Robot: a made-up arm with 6 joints. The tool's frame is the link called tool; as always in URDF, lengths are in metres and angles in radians. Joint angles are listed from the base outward. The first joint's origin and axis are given. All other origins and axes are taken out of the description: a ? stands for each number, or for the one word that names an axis. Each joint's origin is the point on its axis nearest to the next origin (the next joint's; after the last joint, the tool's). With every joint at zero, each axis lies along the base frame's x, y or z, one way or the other. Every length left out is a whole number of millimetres.
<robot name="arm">
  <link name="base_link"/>
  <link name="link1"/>
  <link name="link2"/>
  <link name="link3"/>
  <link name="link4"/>
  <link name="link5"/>
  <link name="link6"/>
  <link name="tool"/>
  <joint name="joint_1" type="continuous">
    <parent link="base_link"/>
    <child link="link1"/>
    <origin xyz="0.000 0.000 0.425" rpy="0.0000 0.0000 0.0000"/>
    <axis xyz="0 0 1"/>
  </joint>
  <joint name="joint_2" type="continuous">
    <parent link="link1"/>
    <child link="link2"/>
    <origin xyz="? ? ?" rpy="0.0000 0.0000 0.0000"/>
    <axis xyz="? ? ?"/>
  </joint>
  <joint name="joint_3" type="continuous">
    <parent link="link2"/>
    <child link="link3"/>
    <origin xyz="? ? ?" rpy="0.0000 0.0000 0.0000"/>
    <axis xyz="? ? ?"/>
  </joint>
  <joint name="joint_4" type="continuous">
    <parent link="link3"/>
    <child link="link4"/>
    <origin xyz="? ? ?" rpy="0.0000 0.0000 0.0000"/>
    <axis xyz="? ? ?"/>
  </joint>
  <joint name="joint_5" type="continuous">
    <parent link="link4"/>
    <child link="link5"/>
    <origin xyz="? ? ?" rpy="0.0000 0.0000 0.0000"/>
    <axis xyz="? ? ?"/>
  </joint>
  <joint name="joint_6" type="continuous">
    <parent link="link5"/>
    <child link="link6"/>
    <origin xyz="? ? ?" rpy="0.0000 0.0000 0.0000"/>
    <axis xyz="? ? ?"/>
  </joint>
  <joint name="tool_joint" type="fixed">
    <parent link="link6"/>
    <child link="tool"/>
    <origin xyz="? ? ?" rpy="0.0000 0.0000 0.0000"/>
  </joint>
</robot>
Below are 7 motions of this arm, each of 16 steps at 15 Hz.
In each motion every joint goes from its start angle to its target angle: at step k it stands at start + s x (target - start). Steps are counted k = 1, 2, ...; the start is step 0. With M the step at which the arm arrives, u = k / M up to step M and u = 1 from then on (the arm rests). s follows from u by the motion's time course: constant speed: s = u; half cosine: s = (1 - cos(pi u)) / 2; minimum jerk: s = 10 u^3 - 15 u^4 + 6 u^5.
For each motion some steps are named. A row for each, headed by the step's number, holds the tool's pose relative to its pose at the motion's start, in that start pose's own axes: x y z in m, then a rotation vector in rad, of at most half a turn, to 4 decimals.
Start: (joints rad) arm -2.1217 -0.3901 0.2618 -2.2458 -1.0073 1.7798
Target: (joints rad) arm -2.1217 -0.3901 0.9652 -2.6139 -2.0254 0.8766
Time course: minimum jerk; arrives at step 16
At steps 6, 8, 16:
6: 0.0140 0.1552 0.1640 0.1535 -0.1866 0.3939
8: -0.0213 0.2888 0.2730 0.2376 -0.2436 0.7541
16: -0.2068 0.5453 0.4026 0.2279 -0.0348 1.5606

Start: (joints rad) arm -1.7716 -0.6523 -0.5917 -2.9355 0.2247 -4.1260
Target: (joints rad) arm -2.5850 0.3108 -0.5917 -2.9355 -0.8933 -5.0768
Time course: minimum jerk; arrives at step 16
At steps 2, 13, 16:
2: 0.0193 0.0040 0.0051 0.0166 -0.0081 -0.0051
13: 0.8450 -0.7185 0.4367 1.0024 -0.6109 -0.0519
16: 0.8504 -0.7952 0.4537 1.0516 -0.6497 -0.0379

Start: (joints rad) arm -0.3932 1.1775 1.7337 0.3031 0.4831 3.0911
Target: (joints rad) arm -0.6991 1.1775 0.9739 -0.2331 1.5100 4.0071
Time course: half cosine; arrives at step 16
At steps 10, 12, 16:
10: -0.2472 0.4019 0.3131 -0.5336 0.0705 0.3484
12: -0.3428 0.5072 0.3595 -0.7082 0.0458 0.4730
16: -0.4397 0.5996 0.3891 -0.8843 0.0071 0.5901

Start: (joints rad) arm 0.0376 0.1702 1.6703 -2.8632 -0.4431 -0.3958
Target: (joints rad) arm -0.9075 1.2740 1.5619 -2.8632 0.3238 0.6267
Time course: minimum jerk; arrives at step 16
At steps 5, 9, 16:
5: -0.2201 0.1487 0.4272 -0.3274 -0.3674 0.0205
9: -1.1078 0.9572 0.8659 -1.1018 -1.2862 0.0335
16: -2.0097 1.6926 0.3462 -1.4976 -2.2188 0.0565

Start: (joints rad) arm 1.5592 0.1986 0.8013 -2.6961 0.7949 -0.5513
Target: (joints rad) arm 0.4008 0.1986 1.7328 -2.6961 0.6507 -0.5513
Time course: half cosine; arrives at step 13
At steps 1, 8, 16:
1: -0.0034 0.0170 -0.0126 0.0063 0.0174 0.0124
8: -0.5373 0.5392 -0.3637 0.0063 0.8526 0.5825
16: -0.8731 0.5111 -0.3597 -0.2100 1.2351 0.8361

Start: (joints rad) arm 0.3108 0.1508 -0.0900 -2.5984 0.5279 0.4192
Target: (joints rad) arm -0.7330 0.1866 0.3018 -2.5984 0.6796 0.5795
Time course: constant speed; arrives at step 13
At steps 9, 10, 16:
9: -0.1546 0.4795 0.7121 0.3692 -0.4996 0.3831
10: -0.2034 0.5060 0.7953 0.4061 -0.5605 0.4238
16: -0.3821 0.5487 1.0314 0.5120 -0.7495 0.5420

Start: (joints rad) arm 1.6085 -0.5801 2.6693 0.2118 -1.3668 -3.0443
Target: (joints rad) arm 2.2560 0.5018 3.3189 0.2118 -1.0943 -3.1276
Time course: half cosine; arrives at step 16
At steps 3, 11, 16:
3: 0.0623 0.0369 0.1335 0.0504 -0.0253 0.0122
11: 0.0551 -0.0615 1.2017 0.4757 -0.2257 0.0857
16: -0.1116 -0.2229 1.4236 0.6163 -0.2855 0.0995

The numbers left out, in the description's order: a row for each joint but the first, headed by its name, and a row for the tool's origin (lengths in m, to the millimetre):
joint_2: xyz 0.108 0.000 0.000, axis 0 1 0
joint_3: xyz 0.000 0.000 1.352, axis 0 -1 0
joint_4: xyz 0.645 0.000 0.183, axis -1 0 0
joint_5: xyz 0.000 0.000 0.000, axis 0 -1 0
joint_6: xyz 0.263 0.000 0.000, axis -1 0 0
tool: xyz 0.000 0.000 0.000

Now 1 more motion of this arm.
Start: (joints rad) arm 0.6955 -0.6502 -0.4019 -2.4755 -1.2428 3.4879
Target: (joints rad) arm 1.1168 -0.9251 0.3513 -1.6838 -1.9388 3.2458
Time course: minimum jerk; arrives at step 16
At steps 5, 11, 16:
5: 0.0065 -0.1053 0.1709 -0.0566 -0.3240 -0.0097
11: -0.3354 -0.4645 0.6351 -0.4207 -1.2857 0.0640
16: -0.4996 -0.5484 0.6933 -0.5772 -1.4698 0.1244

